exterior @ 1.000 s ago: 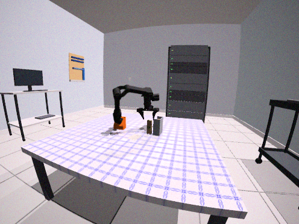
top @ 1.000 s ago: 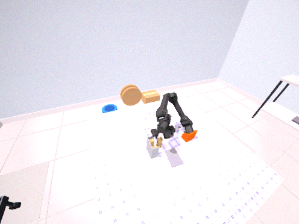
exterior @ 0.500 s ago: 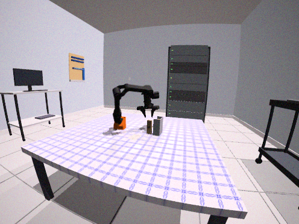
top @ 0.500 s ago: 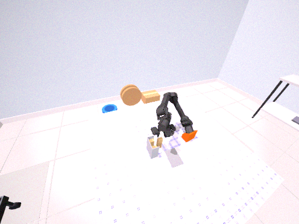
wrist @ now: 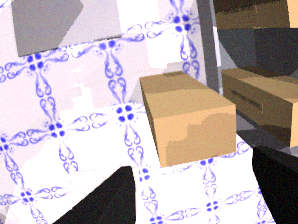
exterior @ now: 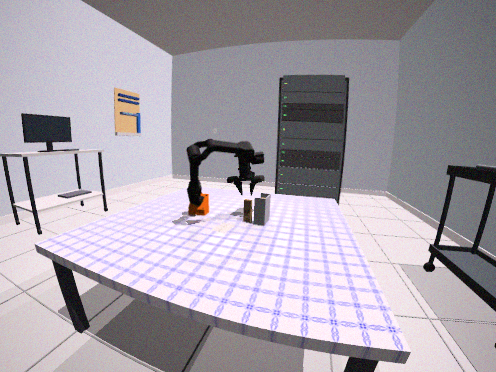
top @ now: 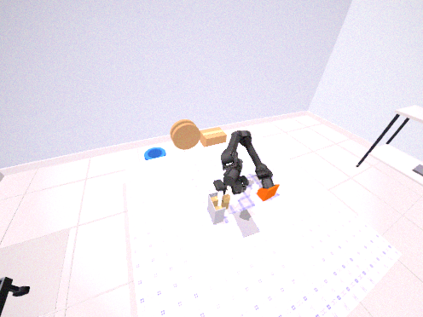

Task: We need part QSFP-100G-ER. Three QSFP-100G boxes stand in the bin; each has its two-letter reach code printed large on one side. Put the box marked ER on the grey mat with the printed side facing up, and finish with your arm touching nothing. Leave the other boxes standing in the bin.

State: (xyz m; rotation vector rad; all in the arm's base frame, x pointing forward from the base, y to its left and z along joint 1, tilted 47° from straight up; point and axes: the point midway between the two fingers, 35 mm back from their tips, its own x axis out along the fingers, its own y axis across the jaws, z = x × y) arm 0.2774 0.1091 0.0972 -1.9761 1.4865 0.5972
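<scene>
My gripper tip is now 10 mm short of the tan box marked ER and 80 mm above it. From my gripper tip the other things lie so: grey mat 70 mm behind, 130 mm to the left, 140 mm below.
</scene>
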